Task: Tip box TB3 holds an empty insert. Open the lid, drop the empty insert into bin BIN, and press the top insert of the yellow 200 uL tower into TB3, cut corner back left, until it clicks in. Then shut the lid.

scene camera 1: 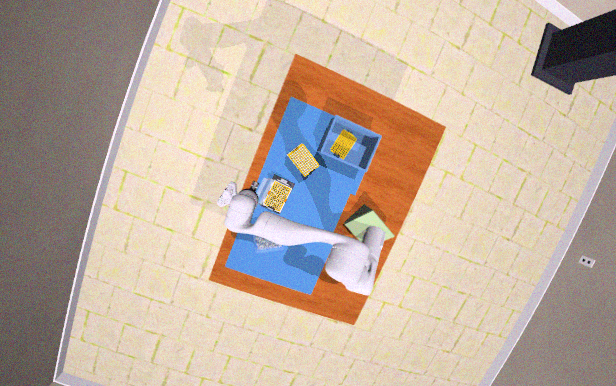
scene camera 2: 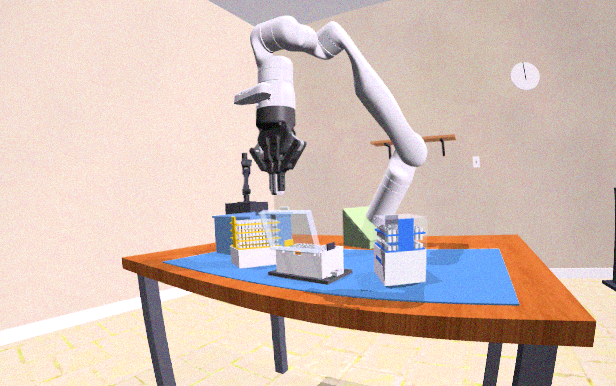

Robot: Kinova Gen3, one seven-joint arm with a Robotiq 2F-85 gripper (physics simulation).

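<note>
Tip box TB3 point(scene camera 1: 278, 196) point(scene camera 2: 310, 262) is white, on a dark base. Its clear lid point(scene camera 2: 294, 225) stands open, tilted up. A yellow insert with a grid of tips point(scene camera 1: 279, 195) shows in the box; its cut corner and whether it is clicked in cannot be made out. The yellow tower point(scene camera 1: 303, 160) point(scene camera 2: 254, 235) stands on a white base beside the blue bin BIN point(scene camera 2: 221, 234). A yellow insert point(scene camera 1: 344, 144) lies inside the bin. My gripper point(scene camera 2: 277, 191) is shut and empty, pointing down above the lid in scene camera 2; its fingertips are hidden in scene camera 1.
A clear-covered box with blue racks point(scene camera 1: 268, 243) point(scene camera 2: 404, 260) stands on the blue mat point(scene camera 1: 295, 277) point(scene camera 2: 475, 280). A green wedge point(scene camera 1: 376, 223) point(scene camera 2: 356, 230) stands near the arm base. A black stand point(scene camera 2: 246, 206) shows behind the bin. My arm crosses over the mat.
</note>
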